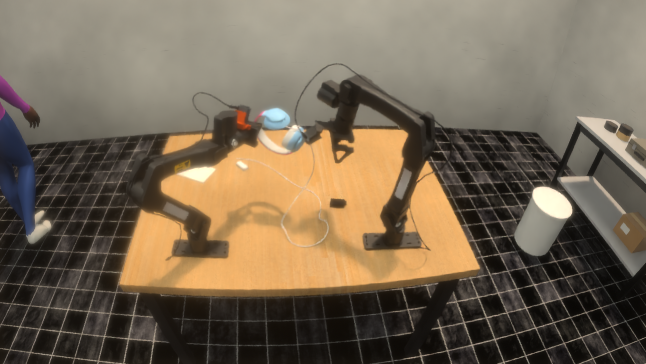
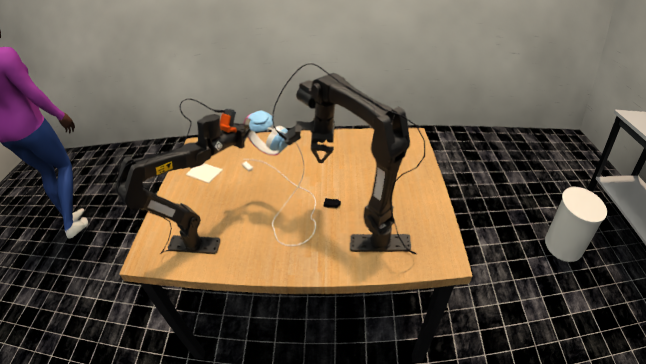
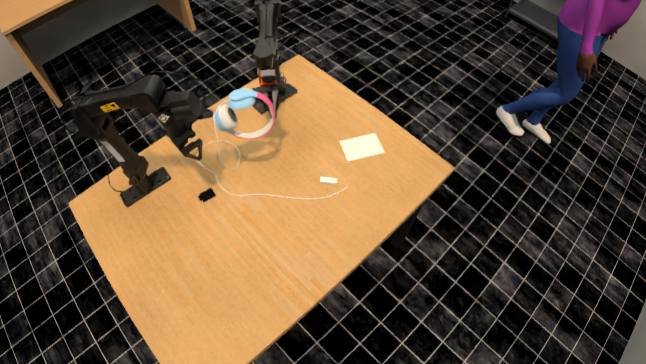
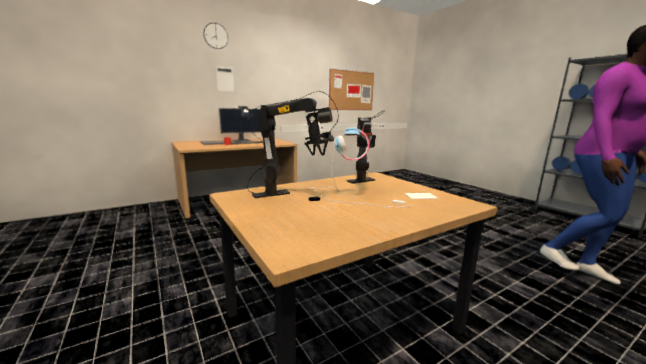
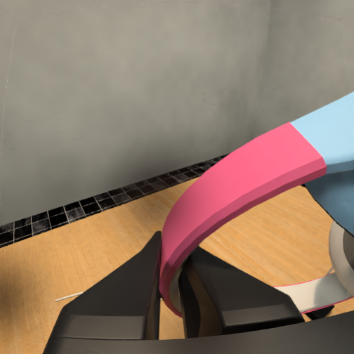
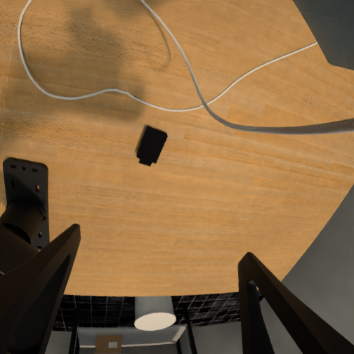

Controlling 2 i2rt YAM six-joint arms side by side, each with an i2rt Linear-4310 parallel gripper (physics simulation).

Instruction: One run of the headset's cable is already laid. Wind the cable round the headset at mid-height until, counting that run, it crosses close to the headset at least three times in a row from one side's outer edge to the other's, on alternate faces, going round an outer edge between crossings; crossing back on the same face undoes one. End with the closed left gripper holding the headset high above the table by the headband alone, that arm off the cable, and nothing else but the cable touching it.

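Places are measured from the left arm's base along level axes (x right, y ahead, z up), in centimetres.
Pixels of known places: left gripper, between the fingertips: (image 1: 260, 124) (image 3: 273, 117) (image 4: 368, 145); right gripper, between the fingertips: (image 1: 335, 152) (image 2: 321, 152) (image 3: 193, 151) (image 4: 318, 155); left arm's base, origin of its link: (image 1: 200, 249) (image 2: 193, 245) (image 4: 361, 180); right arm's base, origin of its link: (image 1: 392, 241) (image 2: 380, 243) (image 3: 145, 187) (image 4: 271, 194).
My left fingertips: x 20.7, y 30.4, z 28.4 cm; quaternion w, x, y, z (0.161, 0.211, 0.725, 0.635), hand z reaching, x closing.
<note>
For each thing: its top centre in the pictures, then the offset to it from my left fingertips. Level surfaces: height alone.
- headset, centre of its top: (image 3: 241, 94) (image 1: 277, 108) (image 2: 261, 111) (image 4: 353, 127) dz +8.9, dx +5.8, dy -6.0 cm
- black adapter, centre of its top: (image 2: 332, 201) (image 1: 338, 201) (image 3: 205, 194) dz -26.9, dx +27.1, dy -8.7 cm
- small white block, centre of its top: (image 3: 328, 179) (image 1: 242, 164) dz -27.2, dx -9.6, dy +15.2 cm
- paper sheet, centre of its top: (image 3: 362, 146) (image 1: 195, 171) (image 2: 203, 171) (image 4: 421, 195) dz -27.9, dx -29.6, dy +12.3 cm
- table, height of its surface: dz -28.5 cm
The headset (image 1: 275, 119) (image 2: 260, 121) (image 3: 272, 116) (image 4: 368, 150) (image 5: 240, 175) has light-blue ear cups and a pink-and-white headband; it hangs tilted above the table. My left gripper (image 1: 259, 133) (image 3: 270, 102) (image 5: 168, 239) is shut on the headband. The white cable (image 1: 306, 246) (image 2: 295, 245) (image 3: 270, 194) (image 6: 70, 98) drops from the lower ear cup and lies in a loop on the table; its crossings on the headset are too small to tell. My right gripper (image 2: 321, 159) (image 4: 317, 153) (image 6: 166, 246) is open and empty, pointing down, with its dark wrist part close beside the lower cup.
A black adapter (image 1: 338, 203) (image 3: 206, 195) (image 6: 152, 145), a small white block (image 1: 242, 165) (image 3: 328, 180) and a paper sheet (image 2: 204, 173) (image 3: 362, 147) lie on the table (image 1: 240, 272) (image 3: 225, 300). A person (image 2: 45, 105) (image 4: 612, 130) is beside it.
</note>
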